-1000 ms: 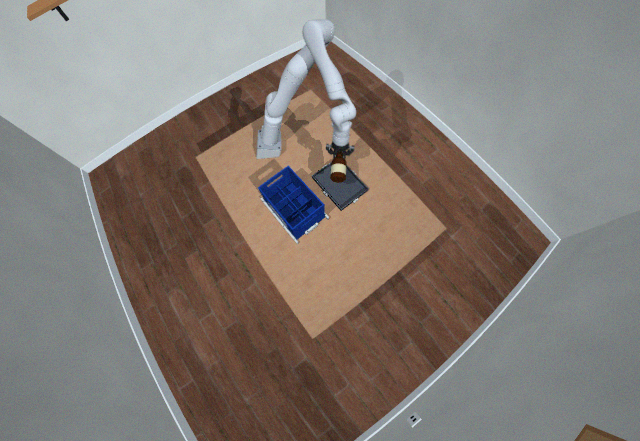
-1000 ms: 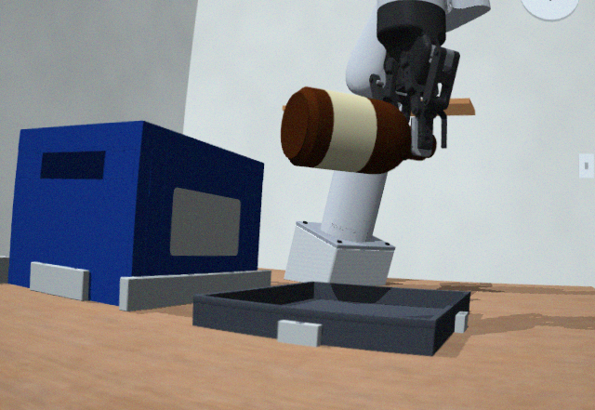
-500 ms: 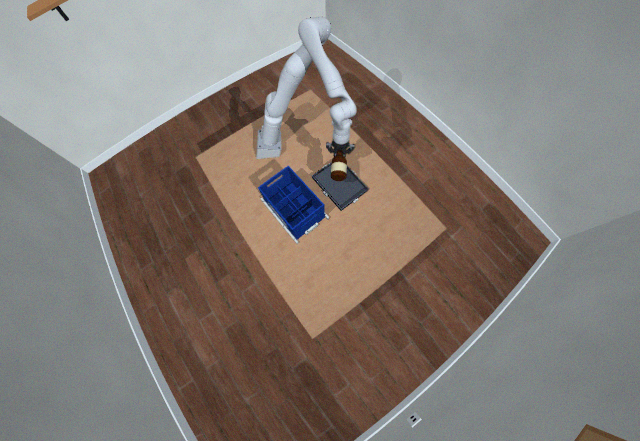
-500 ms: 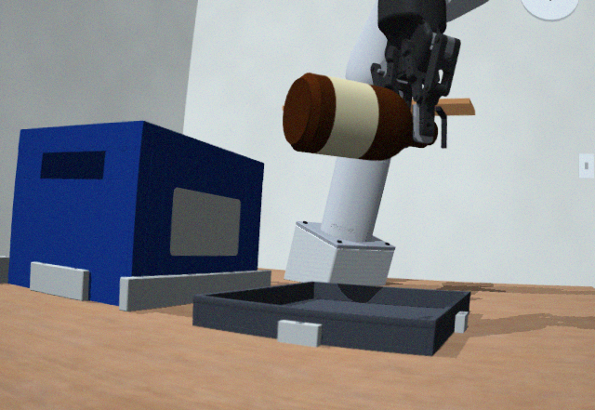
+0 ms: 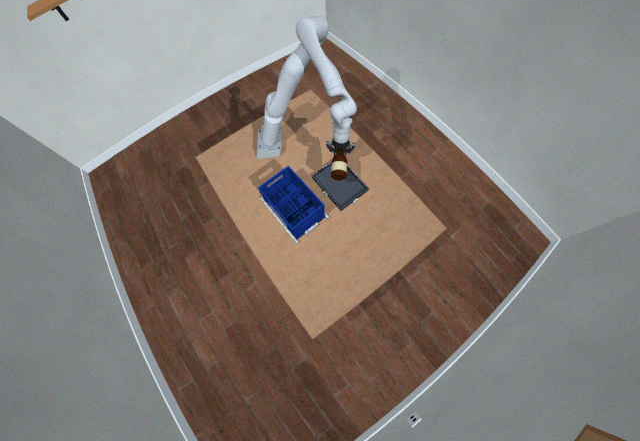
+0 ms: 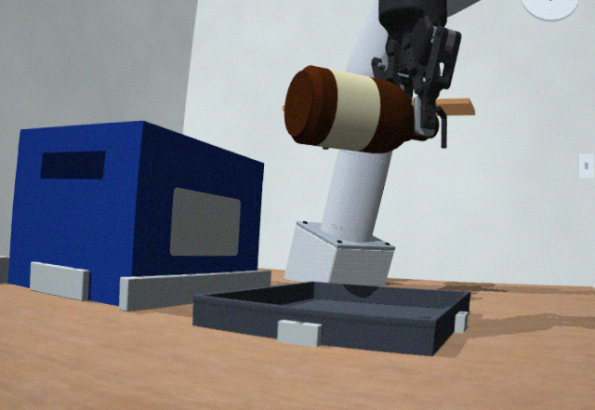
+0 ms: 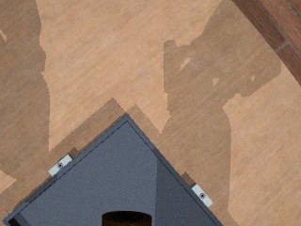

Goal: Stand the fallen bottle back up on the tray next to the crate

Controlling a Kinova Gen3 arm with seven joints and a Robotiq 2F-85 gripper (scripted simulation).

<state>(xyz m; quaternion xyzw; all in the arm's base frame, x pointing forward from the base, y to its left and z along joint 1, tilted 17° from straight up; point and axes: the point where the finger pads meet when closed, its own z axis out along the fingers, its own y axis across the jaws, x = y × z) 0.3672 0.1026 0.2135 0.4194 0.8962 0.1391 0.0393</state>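
Right now the brown bottle is 3 cm ahead of my hand and 4 cm to the right of it. From my hand the other things lie so: blue crate 2 cm behind, 32 cm to the right, 12 cm below; tray 5 cm ahead, 4 cm to the right, 19 cm below.
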